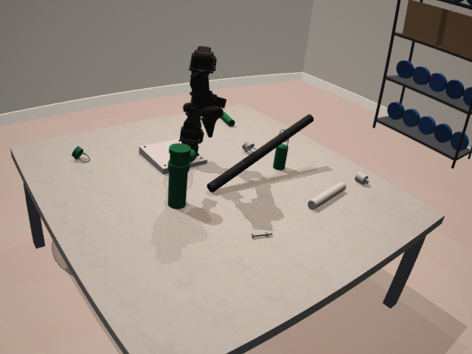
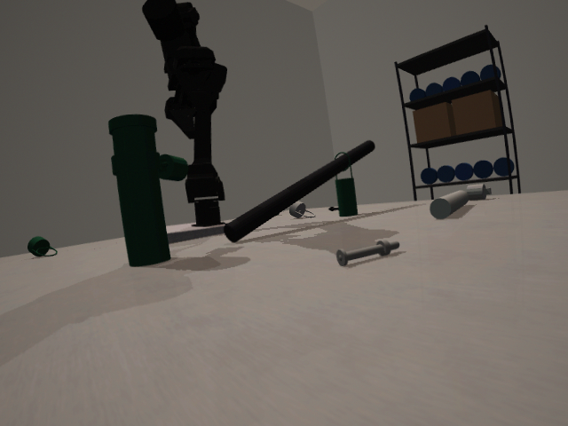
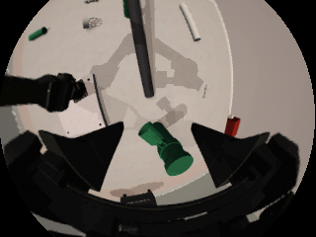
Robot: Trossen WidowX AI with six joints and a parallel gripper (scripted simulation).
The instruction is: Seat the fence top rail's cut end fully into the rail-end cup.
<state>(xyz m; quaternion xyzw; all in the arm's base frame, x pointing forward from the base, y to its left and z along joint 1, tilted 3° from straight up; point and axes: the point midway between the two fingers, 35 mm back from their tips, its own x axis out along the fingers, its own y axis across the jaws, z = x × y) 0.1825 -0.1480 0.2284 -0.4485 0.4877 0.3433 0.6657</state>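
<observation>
The green rail-end cup lies 10 mm behind my gripper tip, 60 mm to the right of it and 70 mm below it. Also, from my gripper tip: grey cap 70 mm behind, 390 mm to the left, 200 mm below; then grey bolt 310 mm ahead, 60 mm to the right, 200 mm below; then grey tube 340 mm ahead, 320 mm to the left, 190 mm below.
</observation>
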